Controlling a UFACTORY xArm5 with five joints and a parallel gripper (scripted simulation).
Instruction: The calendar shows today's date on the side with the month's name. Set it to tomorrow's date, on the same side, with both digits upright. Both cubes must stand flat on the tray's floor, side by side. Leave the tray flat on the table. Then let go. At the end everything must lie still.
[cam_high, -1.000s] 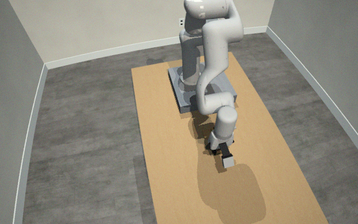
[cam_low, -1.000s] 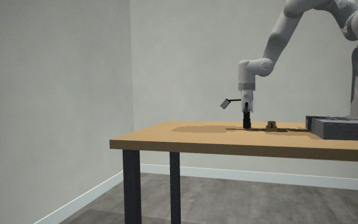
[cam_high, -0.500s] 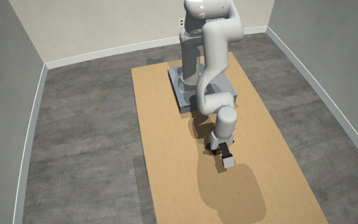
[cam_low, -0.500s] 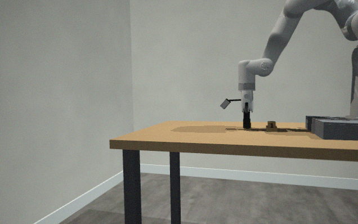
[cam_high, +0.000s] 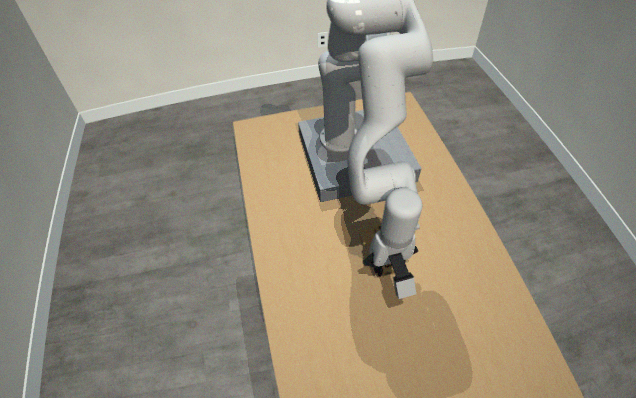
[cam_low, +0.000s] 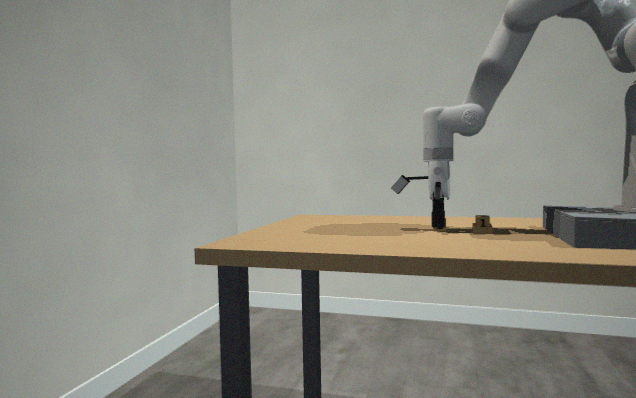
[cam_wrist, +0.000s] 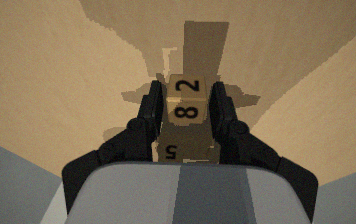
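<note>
The wooden cube is 1 cm below my hand. The rest, counted from my hand: wooden tray (11 cm behind, 2 cm below).
</note>
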